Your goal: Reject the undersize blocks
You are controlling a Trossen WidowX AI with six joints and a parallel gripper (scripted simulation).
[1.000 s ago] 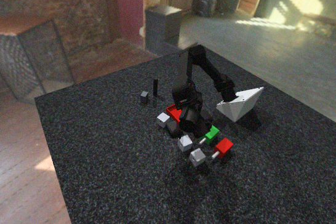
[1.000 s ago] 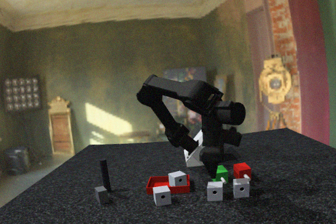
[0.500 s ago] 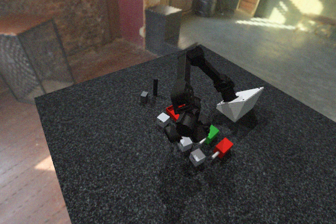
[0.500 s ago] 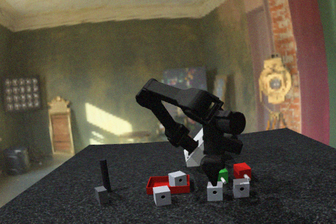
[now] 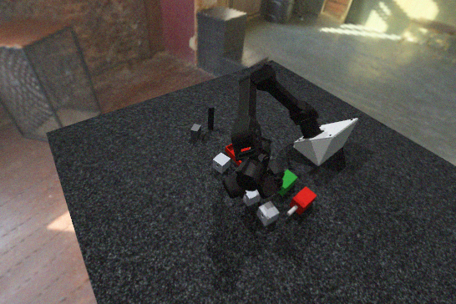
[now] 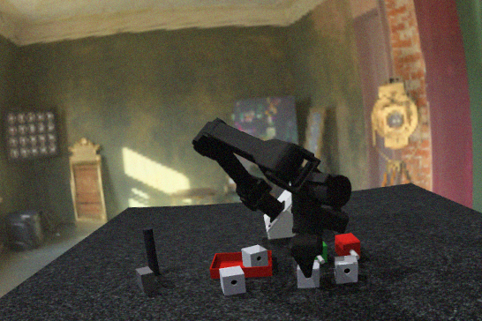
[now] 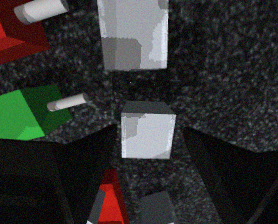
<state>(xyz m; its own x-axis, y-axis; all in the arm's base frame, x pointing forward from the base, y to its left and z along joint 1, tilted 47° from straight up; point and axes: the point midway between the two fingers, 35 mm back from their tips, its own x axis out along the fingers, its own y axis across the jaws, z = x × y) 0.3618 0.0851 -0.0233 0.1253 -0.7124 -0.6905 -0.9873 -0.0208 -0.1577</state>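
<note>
The red reject tray lies 10 cm behind my gripper tip, 15 cm to the right of it and 2 cm below it. From my gripper tip the other things lie so: green gauge 11 cm behind, 2 cm to the left, 1 cm below; red gauge 11 cm behind, 11 cm to the left, 1 cm below.
</note>
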